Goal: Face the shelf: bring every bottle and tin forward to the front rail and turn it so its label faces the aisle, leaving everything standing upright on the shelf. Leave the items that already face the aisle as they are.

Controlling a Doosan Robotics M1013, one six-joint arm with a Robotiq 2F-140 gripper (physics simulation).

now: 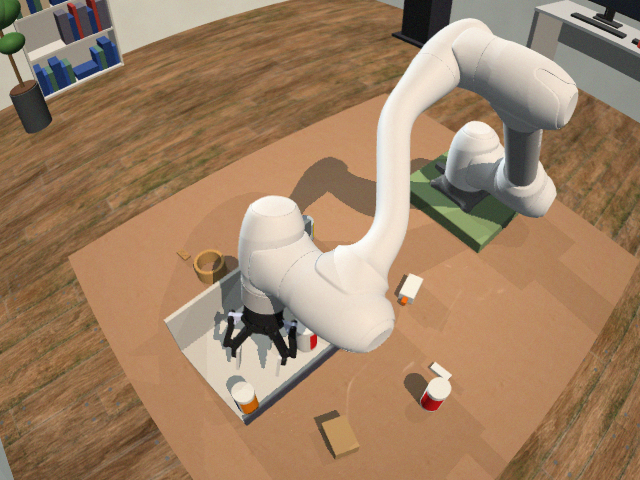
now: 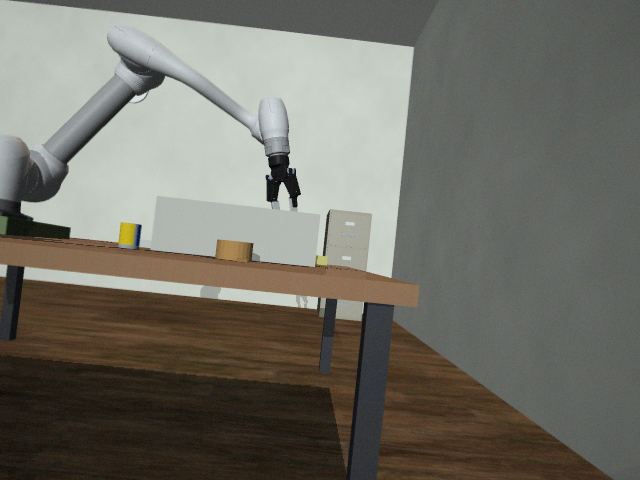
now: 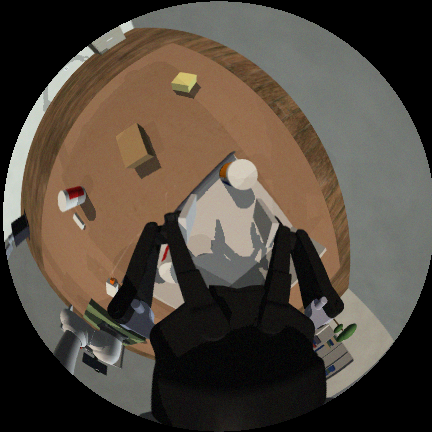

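Seen in the pictures: gripper, fingertip midpoint: (image 1: 258, 368) (image 3: 225, 205); arm's base, origin of the base link: (image 1: 462, 188) (image 3: 111, 330).
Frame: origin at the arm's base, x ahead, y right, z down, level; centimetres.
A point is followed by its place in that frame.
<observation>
The shelf (image 1: 293, 386) {x 89.1, y -18.5, z 4.2 cm} (image 2: 235, 227) {x 82.6, y 11.5, z -4.0 cm} (image 3: 210, 175) {x 97.7, y -18.6, z 4.0 cm} is a pale tray with a tall back panel and a dark front rail. A white-capped bottle (image 1: 245, 397) {x 101.7, y -17.6, z -5.6 cm} (image 3: 242, 174) {x 101.3, y -16.0, z -5.6 cm} with an orange patch stands upright at its far end, close to the rail, orange towards the rail. A white tin with a red label (image 1: 308, 339) {x 79.7, y -13.0, z -3.1 cm} (image 3: 167, 271) {x 78.3, y -11.3, z -5.9 cm} stands near the rail, partly hidden by the arm and a finger; its red side faces the rail. My gripper (image 1: 258, 364) {x 95.6, y -15.2, z -10.2 cm} (image 2: 284, 205) (image 3: 225, 205) {x 95.6, y -15.2, z -10.2 cm} is open and empty above the shelf floor, between these two. The arm hides the shelf's other end.
Beyond the front rail are a cardboard box (image 1: 340, 436) {x 89.6, y -37.2, z 0.3 cm} (image 3: 134, 146) {x 89.7, y -35.4, z 0.4 cm}, a red-and-white tin (image 1: 435, 394) {x 67.1, y -45.1, z -4.5 cm} (image 3: 72, 198) {x 67.1, y -42.5, z -1.3 cm}, a small white block (image 1: 440, 370) {x 57.0, y -40.1, z 4.2 cm} (image 3: 79, 221) {x 58.0, y -39.3, z 4.3 cm} and an orange-tipped white box (image 1: 411, 287) {x 44.7, y -16.1, z 2.6 cm} (image 3: 112, 288) {x 46.6, y -15.6, z 2.6 cm}. Behind the shelf are a wooden ring (image 2: 234, 250) {x 86.7, y 31.8, z 2.8 cm} and a yellow-and-blue tin (image 2: 129, 235) {x 55.8, y 23.1, z 1.8 cm}.
</observation>
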